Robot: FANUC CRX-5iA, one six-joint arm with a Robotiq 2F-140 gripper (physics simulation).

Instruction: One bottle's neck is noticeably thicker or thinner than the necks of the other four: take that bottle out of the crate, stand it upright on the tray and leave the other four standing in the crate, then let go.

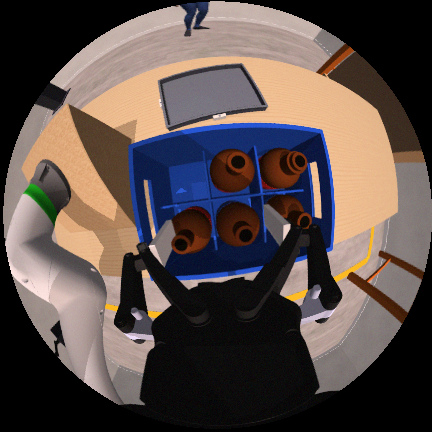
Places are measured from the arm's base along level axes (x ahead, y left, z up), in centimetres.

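Pixels of known places: gripper, fingertip midpoint: (218,221); arm's base, origin of the base link: (51,182).
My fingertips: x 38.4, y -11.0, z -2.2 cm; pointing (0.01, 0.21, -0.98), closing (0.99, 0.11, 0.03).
Observation:
Ahead of a thing's pixels: the offset from my fingertips to its top centre. "pt": to the spot under its first point. Level surfaces: height alone.
The blue crate @(pt dx +16.1, dy +10.0, dz +3.9 cm) (327,150) has six compartments and holds five upright brown bottles; its back left compartment is empty. In the back row are the middle bottle @(dx +2.7, dy +7.7, dz +2.6 cm) (227,175) and the right bottle @(dx +11.5, dy +8.1, dz +2.6 cm) (275,170). In the near row are the left bottle @(dx -4.9, dy -2.2, dz +2.6 cm) (197,227), the middle bottle @(dx +3.3, dy -1.4, dz +2.6 cm) (235,217) and the right bottle @(dx +11.9, dy -0.3, dz +2.6 cm) (285,206), partly hidden by a finger. I cannot tell for sure which neck differs. My gripper (218,221) is open and empty, its fingers spread over the near row, either side of the near middle bottle. The grey tray @(pt dx +0.5, dy +30.1, dz -13.2 cm) (212,95) lies beyond the crate, with no bottle on it.
A wooden table @(dz -13.7 cm) (357,150) carries the crate and tray. A tall tan box-like block (100,155) stands left of the crate, close to the white arm (75,280). Brown chair-like bars (375,295) are at the lower right. A person's legs (195,17) show beyond the table.

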